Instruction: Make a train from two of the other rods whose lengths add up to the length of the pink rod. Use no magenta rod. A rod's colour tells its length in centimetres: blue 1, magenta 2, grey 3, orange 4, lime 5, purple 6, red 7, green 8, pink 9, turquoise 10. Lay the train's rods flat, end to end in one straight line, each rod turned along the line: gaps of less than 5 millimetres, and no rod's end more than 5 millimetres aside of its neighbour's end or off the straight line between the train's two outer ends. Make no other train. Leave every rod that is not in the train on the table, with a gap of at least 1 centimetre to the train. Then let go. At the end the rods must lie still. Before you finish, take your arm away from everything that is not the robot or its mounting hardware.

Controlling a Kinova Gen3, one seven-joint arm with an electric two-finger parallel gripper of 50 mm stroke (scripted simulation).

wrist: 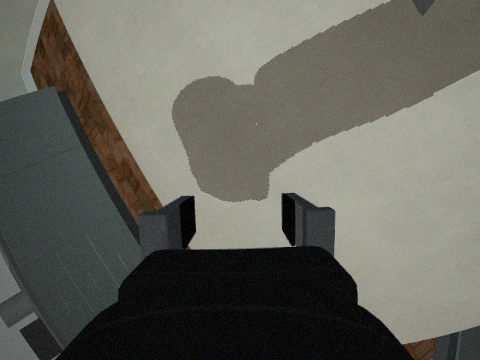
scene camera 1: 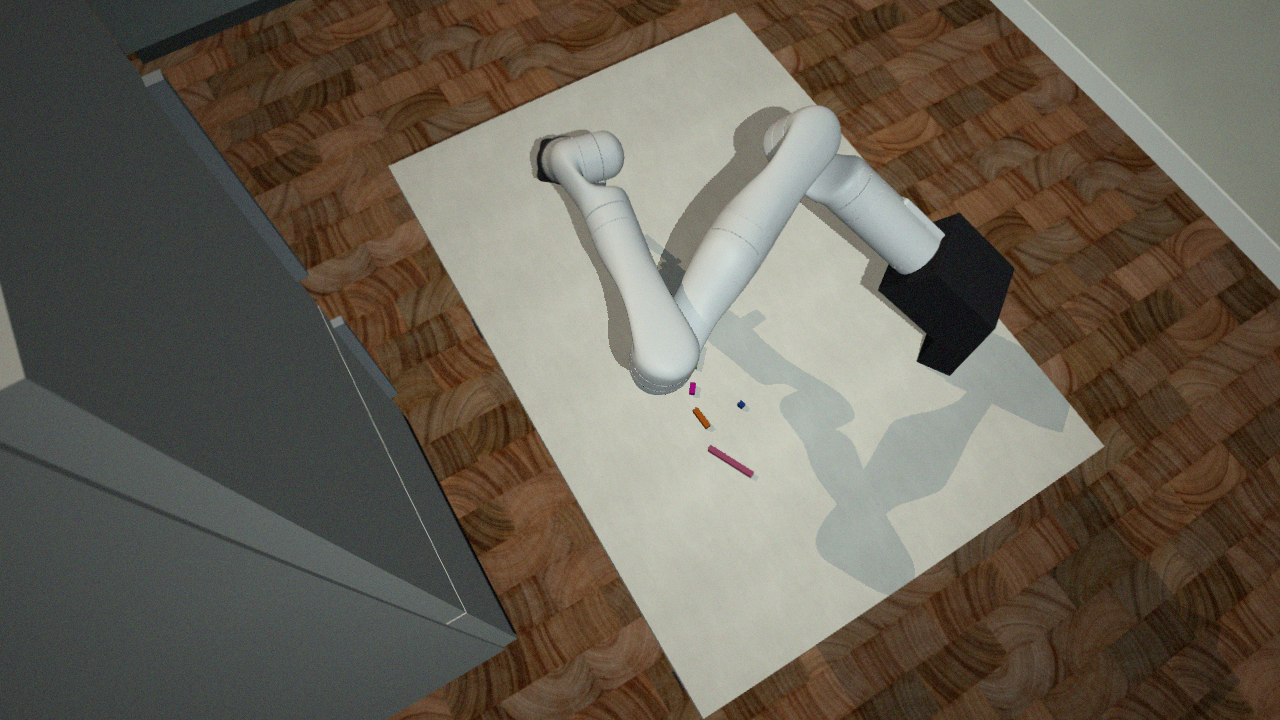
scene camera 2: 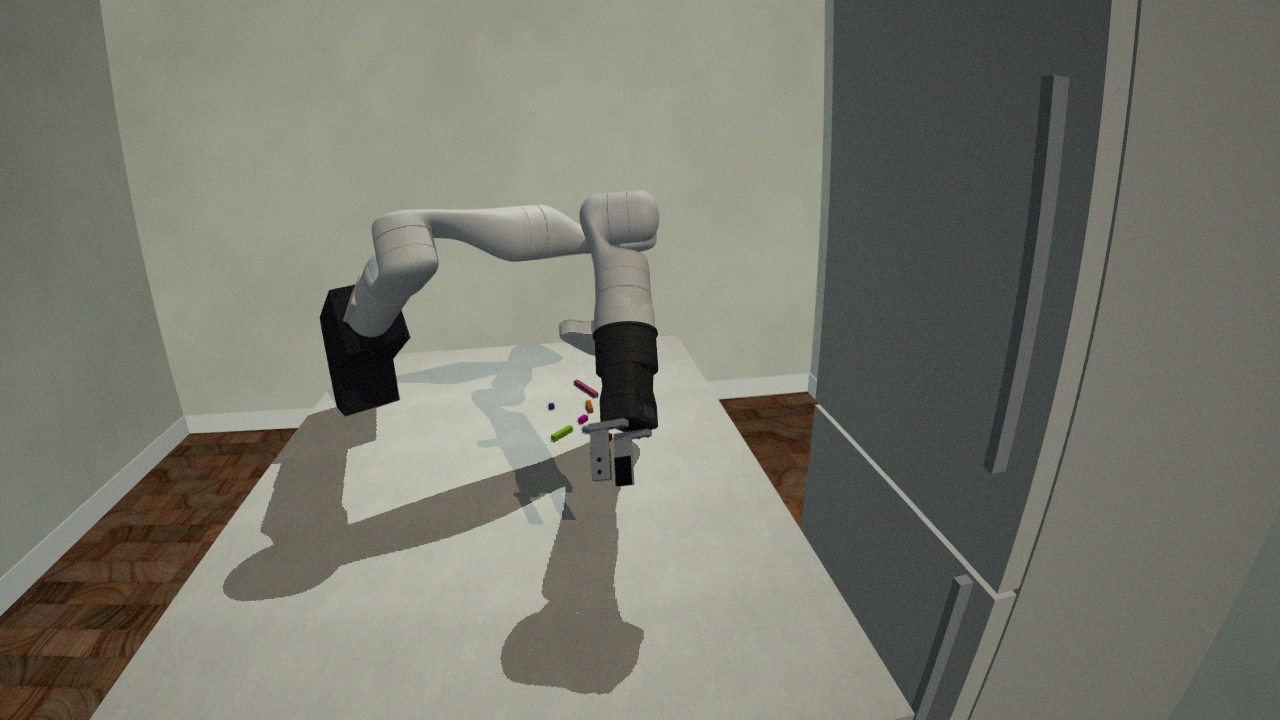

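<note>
The robot's gripper [scene camera 2: 613,483] is in view, and the wrist view shows the gripper [wrist: 238,213] as well.
</note>
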